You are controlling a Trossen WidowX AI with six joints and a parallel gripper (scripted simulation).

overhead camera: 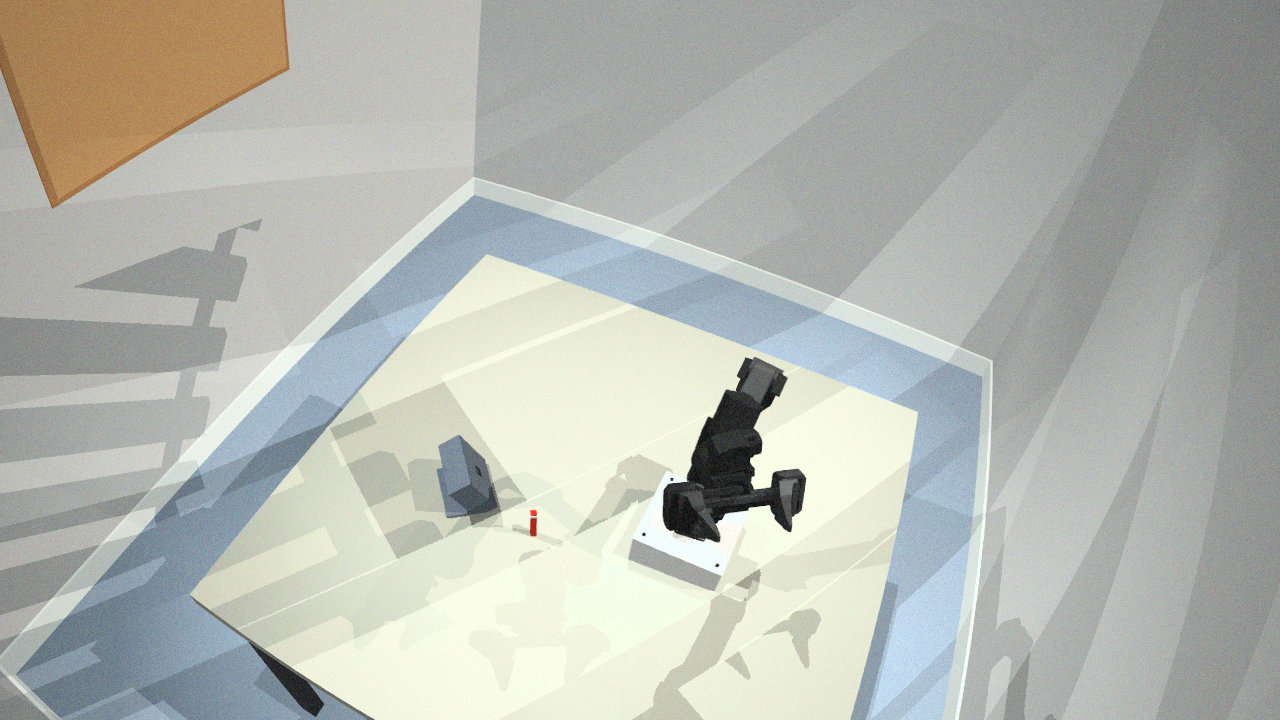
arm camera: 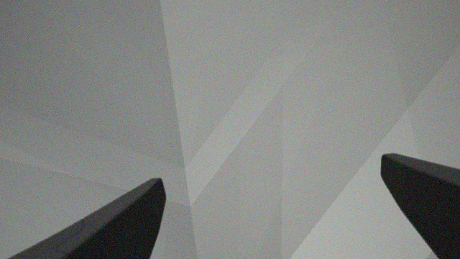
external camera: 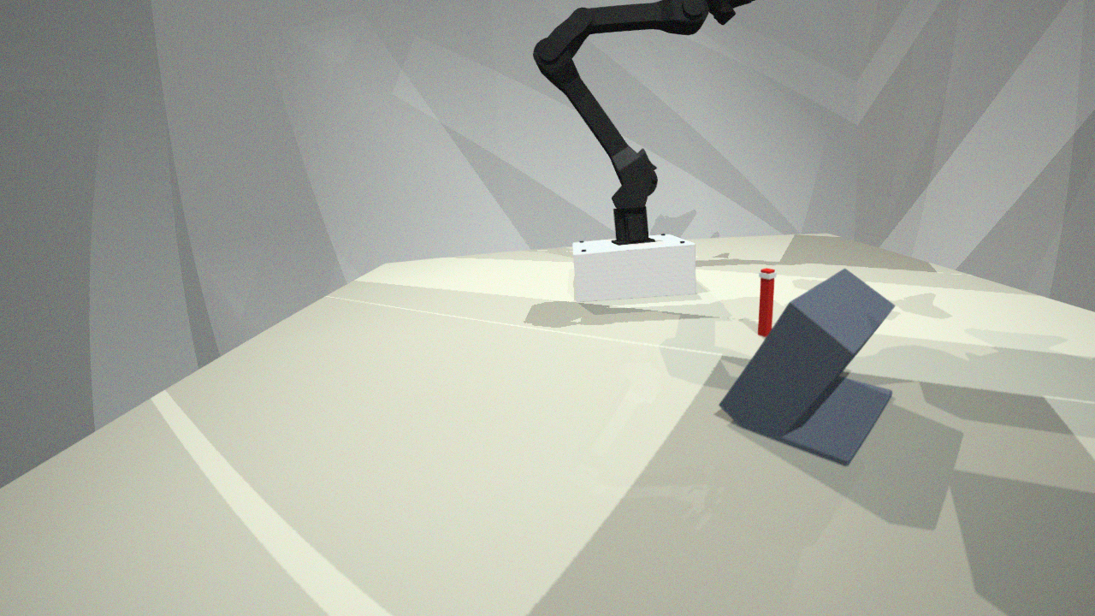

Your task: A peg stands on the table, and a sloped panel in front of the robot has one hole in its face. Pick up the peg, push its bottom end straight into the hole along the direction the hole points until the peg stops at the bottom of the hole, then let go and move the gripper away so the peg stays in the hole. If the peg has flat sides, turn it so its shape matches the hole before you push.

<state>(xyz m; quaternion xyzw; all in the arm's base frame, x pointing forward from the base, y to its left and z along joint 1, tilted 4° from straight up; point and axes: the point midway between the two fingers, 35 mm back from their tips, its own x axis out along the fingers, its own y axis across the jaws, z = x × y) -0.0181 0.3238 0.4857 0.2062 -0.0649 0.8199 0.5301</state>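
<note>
The red square peg is 370 mm ahead of my gripper tip, 260 mm to the right of it and 520 mm below it. Round my gripper tip: sloped panel 530 mm ahead, 310 mm to the right, 530 mm below.
</note>
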